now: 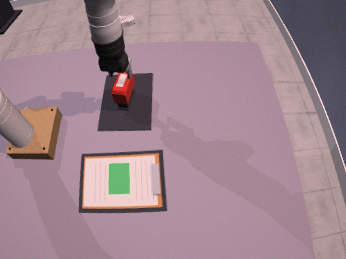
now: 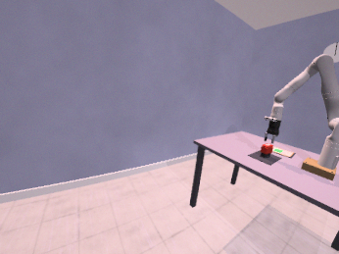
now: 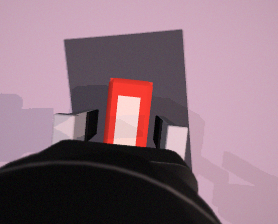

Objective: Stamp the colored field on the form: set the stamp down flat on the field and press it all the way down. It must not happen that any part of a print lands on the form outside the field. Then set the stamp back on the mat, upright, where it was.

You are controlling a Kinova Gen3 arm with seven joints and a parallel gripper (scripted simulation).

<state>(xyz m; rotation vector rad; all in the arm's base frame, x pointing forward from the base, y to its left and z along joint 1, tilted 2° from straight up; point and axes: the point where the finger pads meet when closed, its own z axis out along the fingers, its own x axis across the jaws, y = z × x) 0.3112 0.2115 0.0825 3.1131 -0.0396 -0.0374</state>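
Now: hand 90 mm above the stamp. Also, from my hand: mat 140 mm below; then clipboard 270 mm to the right, 140 mm below, 60 mm ahead.
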